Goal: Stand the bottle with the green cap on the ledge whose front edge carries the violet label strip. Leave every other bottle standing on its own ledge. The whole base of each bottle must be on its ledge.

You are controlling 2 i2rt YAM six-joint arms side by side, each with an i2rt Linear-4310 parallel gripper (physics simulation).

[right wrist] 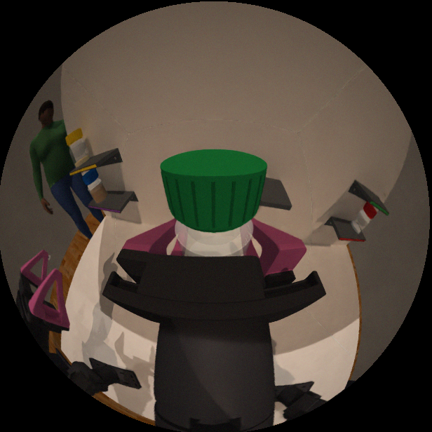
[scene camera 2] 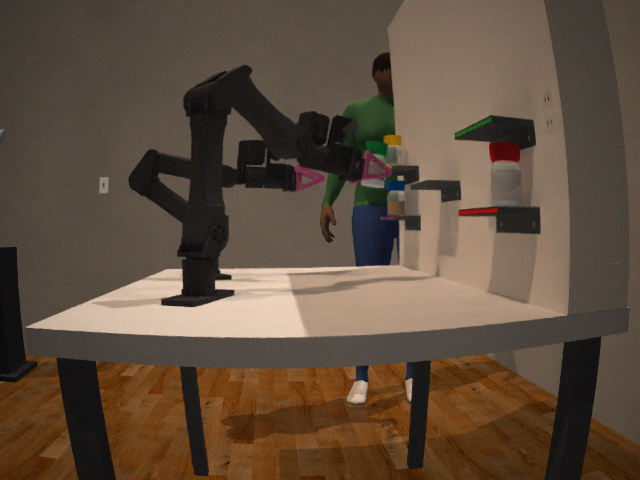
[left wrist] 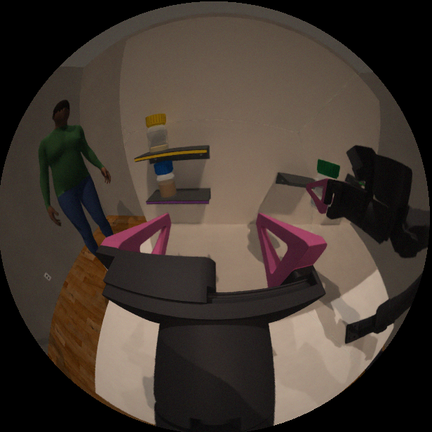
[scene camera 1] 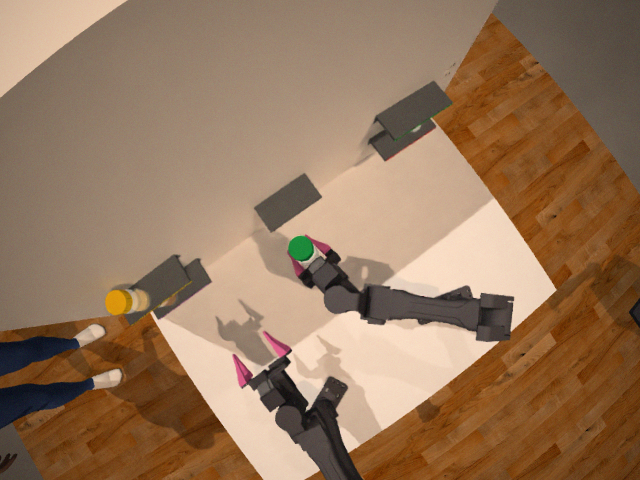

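Pixels of known places: left gripper, fingertip midpoint: (scene camera 2: pixel 321 179) (scene camera 1: pixel 248 343); right gripper, fingertip midpoint: (scene camera 2: pixel 387 174); left arm's base, origin of the base link: (scene camera 1: pixel 323 406); right arm's base, origin of the base link: (scene camera 2: pixel 199 299).
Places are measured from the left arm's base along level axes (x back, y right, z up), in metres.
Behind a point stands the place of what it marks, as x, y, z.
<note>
The green-capped bottle (scene camera 1: pixel 300 248) {-0.276, 0.394, 0.320} (scene camera 2: pixel 375 148) {-0.258, 0.416, 0.305} (left wrist: pixel 328 168) (right wrist: pixel 214 192) is upright in the air in front of the middle ledge. My right gripper (scene camera 1: pixel 298 245) {-0.299, 0.404, 0.247} (scene camera 2: pixel 379 167) {-0.299, 0.404, 0.247} is shut on it, below the cap. The violet-strip ledge (scene camera 1: pixel 200 276) {-0.503, 0.194, 0.157} (left wrist: pixel 197 195) (right wrist: pixel 120 200) is the lower one of the left pair. A blue-capped bottle (scene camera 2: pixel 395 198) {-0.541, 0.116, 0.209} (left wrist: pixel 166 184) (right wrist: pixel 95 185) stands on its left part in the left wrist view; bare ledge shows to its right. My left gripper (scene camera 1: pixel 249 344) {-0.282, 0.134, 0.253} (left wrist: pixel 213 217) (right wrist: pixel 50 259) is open and empty, away from the ledges.
The yellow-strip ledge (scene camera 1: pixel 161 279) {-0.537, 0.163, 0.297} (left wrist: pixel 187 150), with a yellow-capped bottle (scene camera 1: pixel 118 302) {-0.552, 0.095, 0.402} (left wrist: pixel 157 134), hangs above the violet-strip ledge. The middle ledge (scene camera 1: pixel 287 202) {-0.375, 0.484, 0.227} (scene camera 2: pixel 434 184) {-0.320, 0.547, 0.217} is bare. At the right, a red-capped bottle (scene camera 2: pixel 505 180) {-0.170, 0.898, 0.199} stands on the red-strip ledge (scene camera 2: pixel 516 215) {-0.160, 0.928, 0.143}, below the green-strip ledge (scene camera 1: pixel 413 110) {-0.204, 0.837, 0.297} (scene camera 2: pixel 498 126) {-0.156, 0.903, 0.285}.
</note>
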